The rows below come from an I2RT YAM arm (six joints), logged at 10 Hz.
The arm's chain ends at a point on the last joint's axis. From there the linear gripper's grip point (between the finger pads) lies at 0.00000 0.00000 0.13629 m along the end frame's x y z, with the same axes.
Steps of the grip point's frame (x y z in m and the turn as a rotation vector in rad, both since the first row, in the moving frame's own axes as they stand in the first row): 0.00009, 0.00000, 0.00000, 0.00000, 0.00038, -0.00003; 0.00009, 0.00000, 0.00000, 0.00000, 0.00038, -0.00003; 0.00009, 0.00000, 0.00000, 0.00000, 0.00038, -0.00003; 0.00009, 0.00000, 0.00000, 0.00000, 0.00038, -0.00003; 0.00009, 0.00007, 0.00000, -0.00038, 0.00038, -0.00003; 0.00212, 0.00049, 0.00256, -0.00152, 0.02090, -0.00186; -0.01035, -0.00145, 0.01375, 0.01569, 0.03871, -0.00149; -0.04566, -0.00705, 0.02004, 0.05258, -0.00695, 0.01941; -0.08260, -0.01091, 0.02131, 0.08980, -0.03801, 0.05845; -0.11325, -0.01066, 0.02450, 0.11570, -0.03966, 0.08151
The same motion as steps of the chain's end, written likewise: 0.00004, 0.00000, 0.00000, 0.00000, 0.00038, -0.00003; 0.00004, 0.00000, 0.00000, 0.00000, 0.00038, -0.00003; 0.00004, 0.00000, 0.00000, 0.00000, 0.00038, -0.00003; 0.00004, 0.00000, 0.00000, 0.00000, 0.00038, -0.00003; 0.00004, 0.00002, 0.00000, -0.00038, 0.00038, -0.00003; -0.00073, 0.00029, 0.00259, -0.00152, 0.02090, -0.00186; -0.01562, 0.00069, 0.01387, 0.01569, 0.03871, -0.00149; -0.04478, 0.00012, 0.02023, 0.05258, -0.00695, 0.01941; -0.07779, 0.00145, 0.02196, 0.08980, -0.03801, 0.05845; -0.10851, 0.00527, 0.02552, 0.11570, -0.03966, 0.08151
